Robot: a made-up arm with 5 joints. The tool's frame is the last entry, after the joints. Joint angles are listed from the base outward.
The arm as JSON. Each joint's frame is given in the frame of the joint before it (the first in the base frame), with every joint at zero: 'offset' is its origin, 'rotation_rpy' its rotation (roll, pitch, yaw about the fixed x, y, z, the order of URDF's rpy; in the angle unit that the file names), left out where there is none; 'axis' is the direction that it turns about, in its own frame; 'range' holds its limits. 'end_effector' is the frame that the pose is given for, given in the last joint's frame.
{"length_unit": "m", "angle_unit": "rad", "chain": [
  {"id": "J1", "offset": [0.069, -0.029, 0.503], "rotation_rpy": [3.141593, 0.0, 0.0], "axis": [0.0, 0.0, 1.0], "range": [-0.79, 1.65]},
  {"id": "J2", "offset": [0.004, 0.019, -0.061], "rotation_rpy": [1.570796, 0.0, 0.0], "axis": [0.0, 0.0, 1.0], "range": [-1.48, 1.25]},
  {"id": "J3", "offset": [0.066, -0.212, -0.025], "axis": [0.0, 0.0, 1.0], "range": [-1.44, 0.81]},
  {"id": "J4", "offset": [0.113, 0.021, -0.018], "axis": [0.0, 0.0, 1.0], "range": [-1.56, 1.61]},
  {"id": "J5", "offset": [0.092, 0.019, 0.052], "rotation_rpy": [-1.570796, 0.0, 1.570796], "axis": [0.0, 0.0, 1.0], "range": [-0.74, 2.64]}
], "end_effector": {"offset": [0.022, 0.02, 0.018], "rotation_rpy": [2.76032, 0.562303, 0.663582]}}
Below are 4 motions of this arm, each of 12 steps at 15 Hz.
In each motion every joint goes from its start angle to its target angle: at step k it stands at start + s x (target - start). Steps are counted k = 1, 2, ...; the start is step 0. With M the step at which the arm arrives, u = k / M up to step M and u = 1 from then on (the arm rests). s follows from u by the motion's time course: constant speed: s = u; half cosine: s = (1 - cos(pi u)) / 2; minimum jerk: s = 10 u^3 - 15 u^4 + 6 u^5.
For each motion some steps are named. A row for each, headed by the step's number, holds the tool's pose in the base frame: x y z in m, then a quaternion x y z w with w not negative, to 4 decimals.
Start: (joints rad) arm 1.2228 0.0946 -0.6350 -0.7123 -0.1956
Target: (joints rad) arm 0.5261 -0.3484 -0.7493 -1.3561 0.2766
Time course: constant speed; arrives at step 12
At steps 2, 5, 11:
2: 0.1473 -0.2464 0.8929 -0.3108 0.0038 -0.7225 0.6176
5: 0.1480 -0.1859 0.9251 -0.3276 -0.1452 -0.7226 0.5911
11: 0.0910 -0.0851 0.9513 -0.2177 -0.4240 -0.7103 0.5179

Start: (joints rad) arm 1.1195 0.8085 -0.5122 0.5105 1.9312
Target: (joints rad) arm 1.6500 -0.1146 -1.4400 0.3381 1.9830
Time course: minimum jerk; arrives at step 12
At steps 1, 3, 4, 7, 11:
1: 0.2048 -0.3654 0.5638 0.7019 -0.7096 0.0415 0.0464
3: 0.1896 -0.3777 0.6131 0.6750 -0.7209 0.1325 0.0838
4: 0.1692 -0.3819 0.6681 0.6383 -0.7242 0.2268 0.1288
7: 0.0735 -0.2880 0.8780 0.4200 -0.6303 0.5513 0.3499
11: 0.0401 -0.1161 0.9664 0.2175 -0.4416 0.6972 0.5211

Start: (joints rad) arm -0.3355 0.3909 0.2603 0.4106 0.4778
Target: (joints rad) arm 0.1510 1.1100 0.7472 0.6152 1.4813
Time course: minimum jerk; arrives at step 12
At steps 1, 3, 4, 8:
1: 0.3016 0.0113 0.5698 -0.7219 0.5964 0.2035 0.2860
3: 0.2965 -0.0028 0.5512 -0.7318 0.6049 0.2277 0.2159
4: 0.2884 -0.0174 0.5325 -0.7365 0.6069 0.2621 0.1432
8: 0.2104 -0.0729 0.4623 0.6604 -0.4875 -0.5565 0.1286

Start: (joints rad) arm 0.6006 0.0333 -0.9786 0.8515 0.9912
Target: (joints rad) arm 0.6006 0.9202 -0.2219 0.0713 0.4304
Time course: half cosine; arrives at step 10
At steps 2, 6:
2: 0.2638 -0.2104 0.8170 -0.5819 0.5919 -0.4109 0.3771
6: 0.3306 -0.2556 0.6078 -0.4842 0.7358 -0.1909 0.4332

